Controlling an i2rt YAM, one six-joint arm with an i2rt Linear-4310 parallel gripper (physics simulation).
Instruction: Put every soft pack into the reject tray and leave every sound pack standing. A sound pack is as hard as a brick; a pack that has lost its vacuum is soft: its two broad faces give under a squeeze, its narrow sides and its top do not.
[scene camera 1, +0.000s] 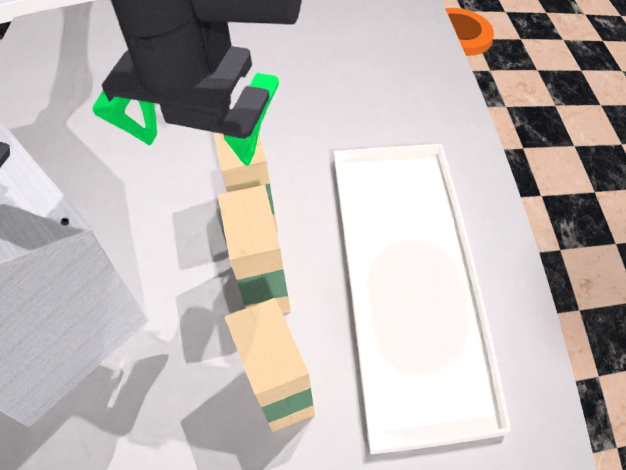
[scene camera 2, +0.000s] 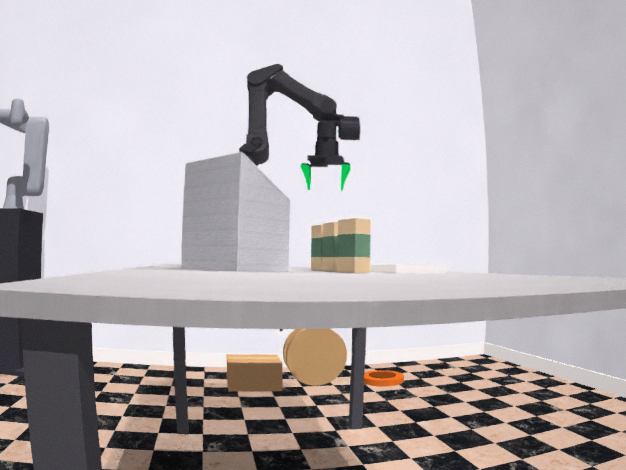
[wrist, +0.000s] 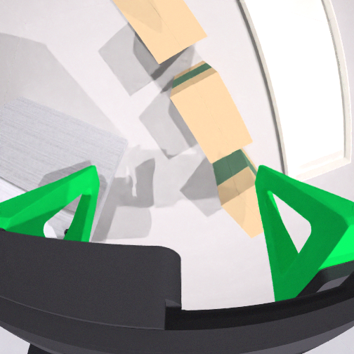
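Seen in the pictures: gripper, fingertip midpoint: (scene camera 1: 199, 149) (scene camera 2: 325, 190); arm's base at its link origin: (scene camera 2: 237, 181).
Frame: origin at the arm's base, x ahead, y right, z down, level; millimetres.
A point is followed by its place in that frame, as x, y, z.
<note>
Three tan packs with green bands stand upright in a row left of the white reject tray (scene camera 1: 353, 354) @(403, 25, 245) (wrist: 275, 105). The near pack (scene camera 1: 270, 349) @(324, 79, 107) (scene camera 2: 353, 245) @(312, 116, 176) (wrist: 241, 200) is turned a little. The middle pack (scene camera 1: 251, 222) @(291, -53, 107) (scene camera 2: 329, 246) @(267, -38, 175) (wrist: 212, 115) stands behind it, then the far pack (scene camera 1: 245, 174) @(273, -126, 121) (scene camera 2: 316, 246) @(238, -152, 173) (wrist: 165, 30), partly hidden by a finger in scene camera 1. My gripper (scene camera 1: 199, 153) @(254, -64, 11) (scene camera 2: 325, 189) @(254, -64, 11) (wrist: 176, 174) is open and empty, well above the pack tops, fingers pointing down. No pack shows in the tray. Softness cannot be told by sight.
A grey pedestal (scene camera 1: 65, 323) @(102, 59, 137) (scene camera 2: 262, 227) @(79, 87, 134) (wrist: 50, 130) stands on the table (scene camera 1: 313, 91) @(323, -400, 246) (scene camera 2: 323, 311) @(156, 974, 254), left of the packs. An orange ring (scene camera 1: 479, 48) (scene camera 2: 384, 381) lies on the floor. A brown box (scene camera 2: 254, 374) and a round tan object (scene camera 2: 318, 356) show below the table.
</note>
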